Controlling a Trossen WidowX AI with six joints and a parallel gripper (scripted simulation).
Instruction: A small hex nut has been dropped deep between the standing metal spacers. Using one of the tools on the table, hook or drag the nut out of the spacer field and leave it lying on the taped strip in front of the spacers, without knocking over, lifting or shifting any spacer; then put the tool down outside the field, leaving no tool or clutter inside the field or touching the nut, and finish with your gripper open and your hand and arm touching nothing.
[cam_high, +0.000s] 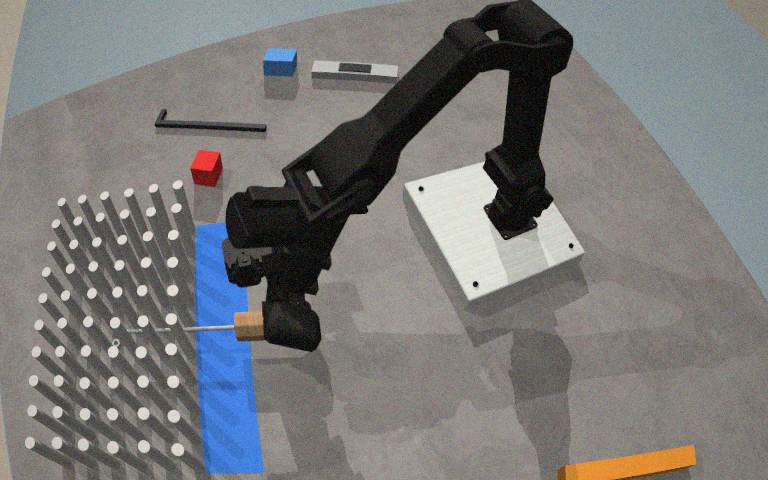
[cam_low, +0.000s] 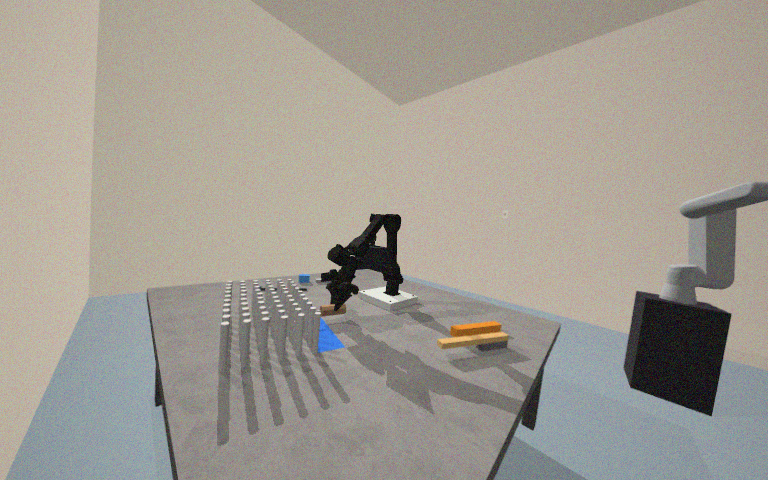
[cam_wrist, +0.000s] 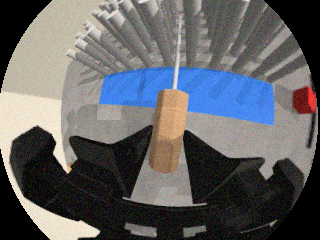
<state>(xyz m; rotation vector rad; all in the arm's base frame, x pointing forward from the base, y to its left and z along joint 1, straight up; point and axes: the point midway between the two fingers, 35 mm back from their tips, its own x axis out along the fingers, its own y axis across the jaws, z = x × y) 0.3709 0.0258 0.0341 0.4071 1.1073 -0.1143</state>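
My gripper tip is 7 cm short of the blue taped strip, 4 cm above it and 2 cm to the left of it. Round my gripper tip: red cube: 31 cm to the right, 2 cm below; then wooden-handled pick: 10 cm ahead, 3 cm to the right; then hex nut: 23 cm ahead, 7 cm to the right, 3 cm below.
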